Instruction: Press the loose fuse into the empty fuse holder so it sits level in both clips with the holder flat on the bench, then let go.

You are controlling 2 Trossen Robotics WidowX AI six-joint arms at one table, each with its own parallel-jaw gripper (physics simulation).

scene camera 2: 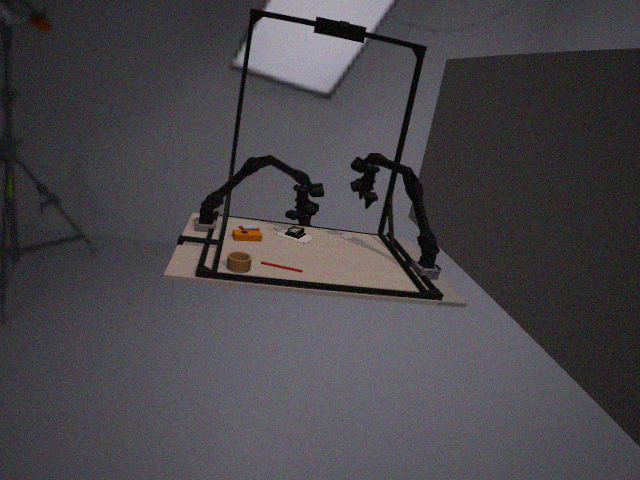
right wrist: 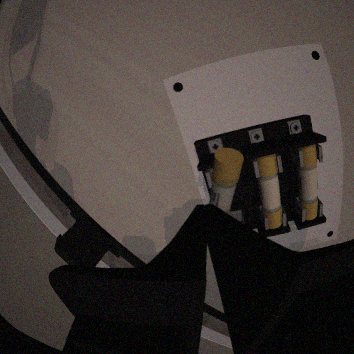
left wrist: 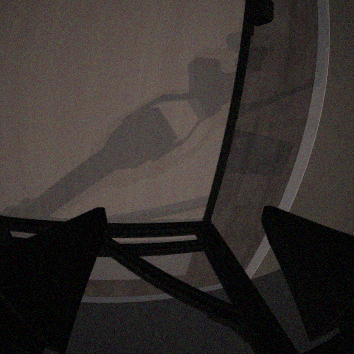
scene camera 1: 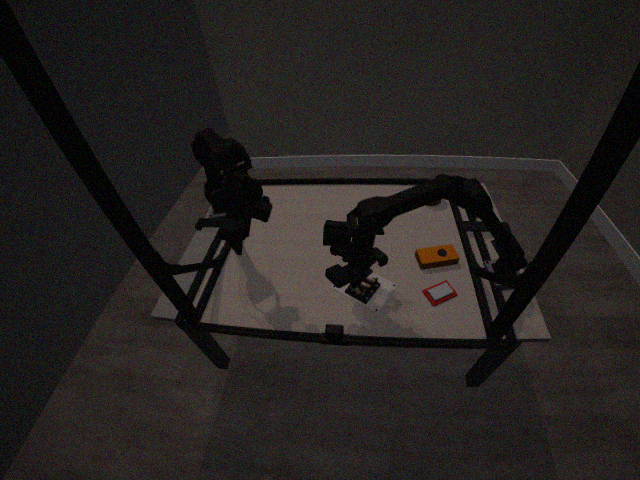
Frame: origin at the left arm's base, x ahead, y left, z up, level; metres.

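Seen in the pictures: left gripper, fingertip midpoint: (scene camera 2: pixel 363 203) (left wrist: pixel 186 215) (scene camera 1: pixel 243 245); right gripper, fingertip midpoint: (scene camera 2: pixel 301 224) (right wrist: pixel 203 211) (scene camera 1: pixel 353 287); left arm's base at its link origin: (scene camera 2: pixel 426 265) (scene camera 1: pixel 222 208); right arm's base at its link origin: (scene camera 2: pixel 205 222) (scene camera 1: pixel 504 271).
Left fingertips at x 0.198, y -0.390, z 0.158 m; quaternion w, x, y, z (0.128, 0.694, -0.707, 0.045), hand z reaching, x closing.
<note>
Offsets run from my left fingertips to a thing's top centre.
The black three-slot fuse holder (scene camera 1: pixel 364 288) (scene camera 2: pixel 295 231) (right wrist: pixel 277 135) sits on a white plate (scene camera 1: pixel 387 286) (right wrist: pixel 246 88) on the bench. Its middle and right slots hold fuses seated in their clips. The loose fuse {0.295 m ahead, 0.044 m right, 0.153 m down} (right wrist: pixel 225 179), white with yellow caps, lies in the left slot with its far cap standing higher than the neighbours; its near end is hidden behind my fingers. My right gripper (right wrist: pixel 203 211) (scene camera 1: pixel 358 280) (scene camera 2: pixel 300 220) is shut and empty, its tips at the fuse's near end. My left gripper (left wrist: pixel 186 215) (scene camera 2: pixel 369 200) is open and empty, raised far off to the side.
An orange box {0.583 m ahead, 0.060 m left, 0.172 m down} (scene camera 1: pixel 437 255) (scene camera 2: pixel 247 234) and a red-framed card {0.554 m ahead, 0.075 m right, 0.192 m down} (scene camera 1: pixel 440 292) (scene camera 2: pixel 249 228) lie beside the holder. A tape roll {0.660 m ahead, 0.384 m left, 0.156 m down} (scene camera 2: pixel 239 262) and a red stick {0.478 m ahead, 0.366 m left, 0.200 m down} (scene camera 2: pixel 281 267) lie toward the other edge. A black frame (scene camera 1: pixel 337 181) rims the bench.
</note>
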